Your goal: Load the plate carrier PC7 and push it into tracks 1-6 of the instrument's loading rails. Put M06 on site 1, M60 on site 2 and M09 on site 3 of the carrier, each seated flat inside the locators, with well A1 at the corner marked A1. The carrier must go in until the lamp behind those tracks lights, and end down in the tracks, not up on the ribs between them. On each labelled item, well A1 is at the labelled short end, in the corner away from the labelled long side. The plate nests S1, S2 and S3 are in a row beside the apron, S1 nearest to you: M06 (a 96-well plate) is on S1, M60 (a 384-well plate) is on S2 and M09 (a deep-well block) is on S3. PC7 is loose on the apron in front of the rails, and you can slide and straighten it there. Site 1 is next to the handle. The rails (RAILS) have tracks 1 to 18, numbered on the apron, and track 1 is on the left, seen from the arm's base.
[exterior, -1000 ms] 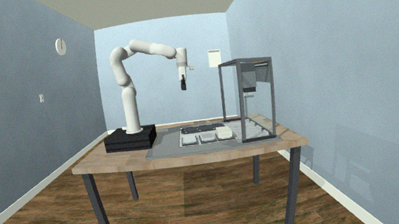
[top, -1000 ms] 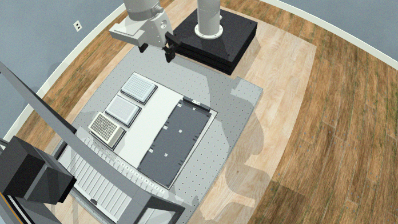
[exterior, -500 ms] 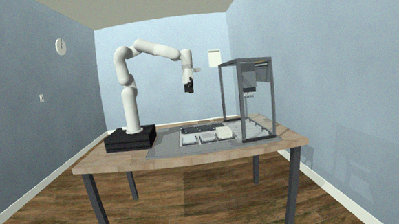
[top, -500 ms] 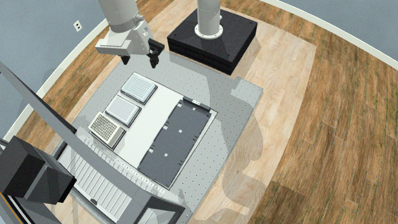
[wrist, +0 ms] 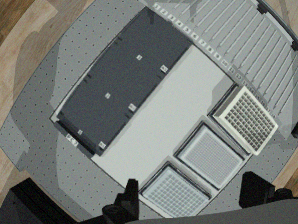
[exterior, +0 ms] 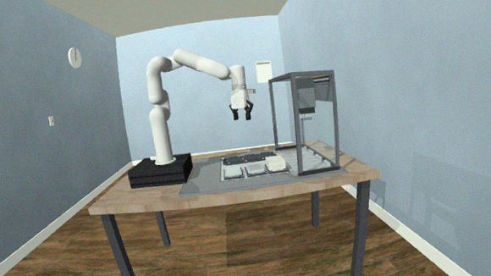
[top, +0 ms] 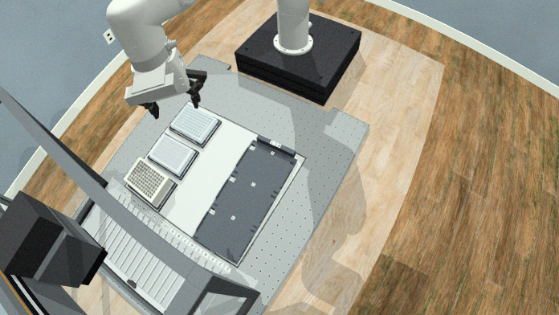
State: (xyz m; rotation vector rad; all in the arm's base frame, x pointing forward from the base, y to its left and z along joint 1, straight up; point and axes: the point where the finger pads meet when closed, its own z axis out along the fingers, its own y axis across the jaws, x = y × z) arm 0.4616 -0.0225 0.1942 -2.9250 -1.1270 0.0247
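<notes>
Right now the plate nest S3 is 14 cm ahead of my hand, 10 cm to the right of it and 27 cm below it. Round my hand: plate nest S2 (3 cm ahead, 10 cm to the right, 27 cm below); carrier PC7 (3 cm ahead, 15 cm to the left, 26 cm below); plate nest S1 (8 cm behind, 10 cm to the right, 27 cm below).
</notes>
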